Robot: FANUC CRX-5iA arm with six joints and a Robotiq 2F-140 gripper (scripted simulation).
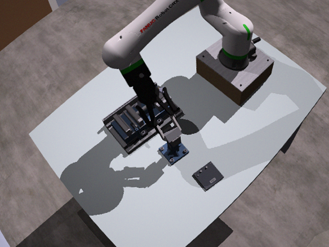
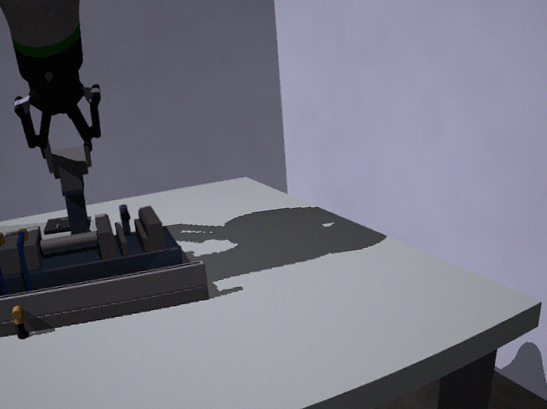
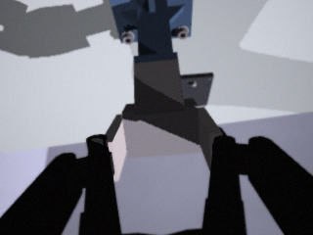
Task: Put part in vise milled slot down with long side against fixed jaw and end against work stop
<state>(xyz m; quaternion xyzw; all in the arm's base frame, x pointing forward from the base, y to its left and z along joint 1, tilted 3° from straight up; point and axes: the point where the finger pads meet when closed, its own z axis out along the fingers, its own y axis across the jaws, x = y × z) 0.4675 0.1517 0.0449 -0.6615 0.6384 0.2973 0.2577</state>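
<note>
Now: the part 20 mm to the left of my hand and 20 mm below it. From my hand the other things lie so: cylinder rod 190 mm to the right, 100 mm below; blue work stop 120 mm below, 110 mm to the right, 90 mm ahead; black work stop 130 mm to the right, 90 mm ahead, 80 mm below.
</note>
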